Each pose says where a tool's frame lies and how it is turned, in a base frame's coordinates. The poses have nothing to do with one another.
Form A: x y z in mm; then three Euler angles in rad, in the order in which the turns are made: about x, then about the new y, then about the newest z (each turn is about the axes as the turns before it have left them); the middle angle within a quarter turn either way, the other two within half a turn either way.
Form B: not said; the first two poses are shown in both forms.
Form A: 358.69, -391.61, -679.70, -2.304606, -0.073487, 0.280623
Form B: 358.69, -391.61, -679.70, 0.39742, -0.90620, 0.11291, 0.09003
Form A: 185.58, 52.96, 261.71, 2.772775, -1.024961, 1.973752
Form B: 185.58, 52.96, 261.71, 0.49026, 0.39731, -0.76436, -0.13241
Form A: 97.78, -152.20, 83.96, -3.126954, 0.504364, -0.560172
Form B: 97.78, -152.20, 83.96, 0.06216, 0.93111, 0.26593, 0.24175
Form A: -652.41, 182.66, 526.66, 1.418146, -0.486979, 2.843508
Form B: -652.41, 182.66, 526.66, 0.26462, -0.08712, -0.65209, 0.70510
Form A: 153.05, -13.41, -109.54, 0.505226, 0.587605, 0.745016
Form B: 153.05, -13.41, -109.54, 0.83687, 0.32487, 0.17411, 0.40472
